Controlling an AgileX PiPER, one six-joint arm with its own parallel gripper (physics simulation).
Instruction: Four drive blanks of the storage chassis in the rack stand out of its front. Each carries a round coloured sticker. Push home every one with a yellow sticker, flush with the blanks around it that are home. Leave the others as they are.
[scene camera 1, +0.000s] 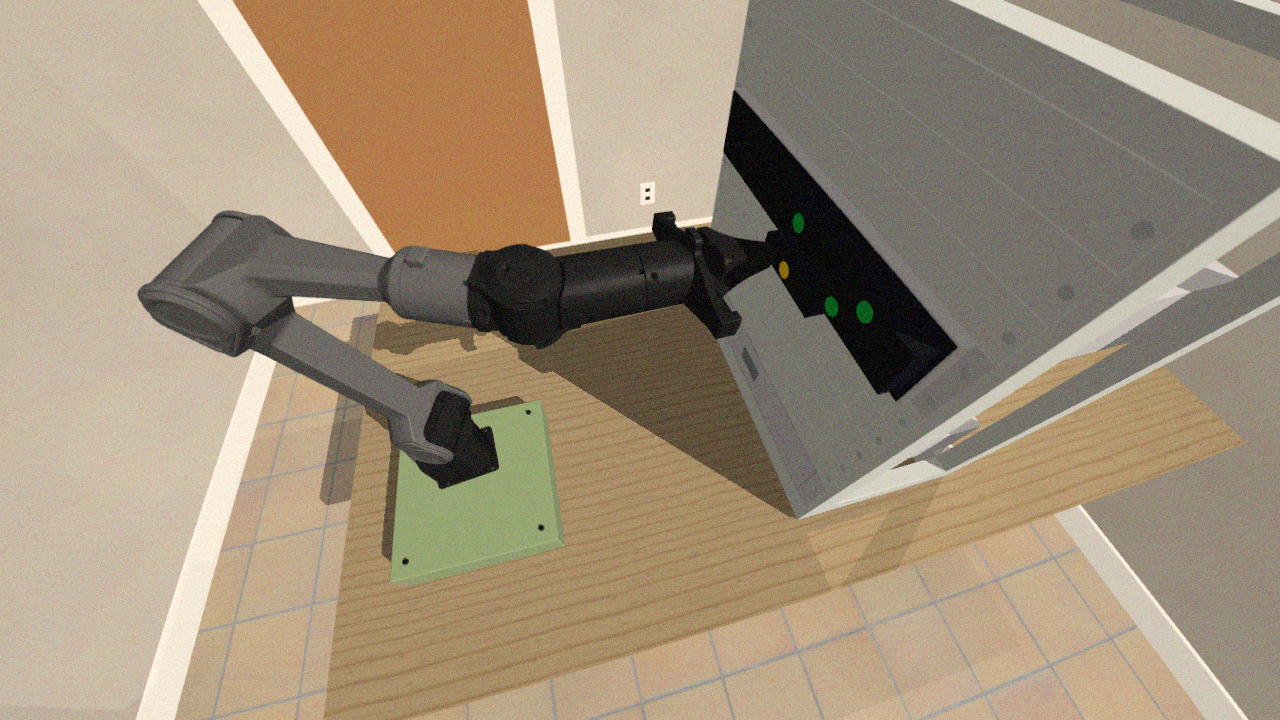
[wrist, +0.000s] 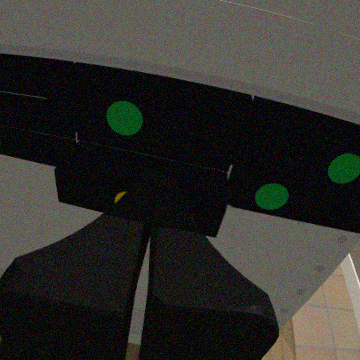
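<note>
My gripper (scene camera 1: 776, 248) (wrist: 155, 194) is shut and empty. Its dark fingertips are at the front of the blank with the yellow sticker; contact cannot be told. The yellow sticker (scene camera 1: 784, 269) (wrist: 120, 197) is mostly covered by the fingers in the wrist view. Its black blank (wrist: 85, 187) stands out below and in front of the dark face around it. One green sticker (scene camera 1: 798, 222) (wrist: 124, 118) is above it. A second green sticker (scene camera 1: 831, 306) (wrist: 272, 196) and a third green sticker (scene camera 1: 864, 311) (wrist: 345, 168) are to the right. Black-on-black edges hide how far those blanks stand out.
Grey panels (scene camera 1: 895, 116) (wrist: 150, 30) lie above the black row, and a grey panel (scene camera 1: 805, 376) lies below it. The arm's base stands on a green plate (scene camera 1: 483, 528) on the wooden surface (scene camera 1: 626, 573). An orange-brown door (scene camera 1: 411, 107) is behind.
</note>
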